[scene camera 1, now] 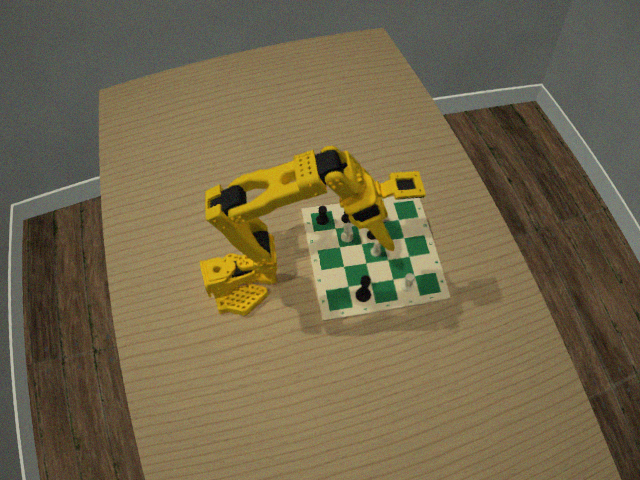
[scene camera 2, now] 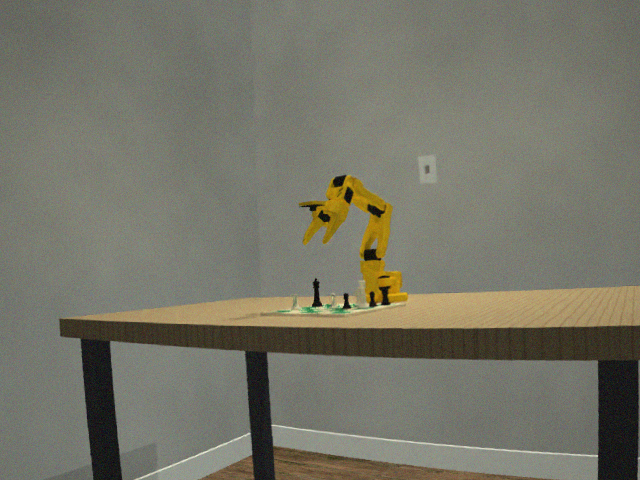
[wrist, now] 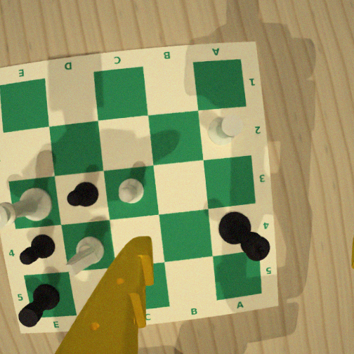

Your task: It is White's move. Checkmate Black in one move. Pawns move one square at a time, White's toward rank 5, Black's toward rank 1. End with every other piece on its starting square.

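Note:
The green and white board carries upright pieces. In the wrist view, a flat-topped white piece stands on A2 and the tall black king on A4. A white pawn is on C3, a black pawn on D3, a white piece on D4, a tall white piece on E3, a black pawn on E4 and a black piece on E5. My gripper is open and empty, high above the board. In scene camera 1 the arm hides part of ranks 3 and 4.
The wooden table surrounds the board. The arm's yellow base stands beside the board's rank 5 edge. The arm casts shadows on the board and table.

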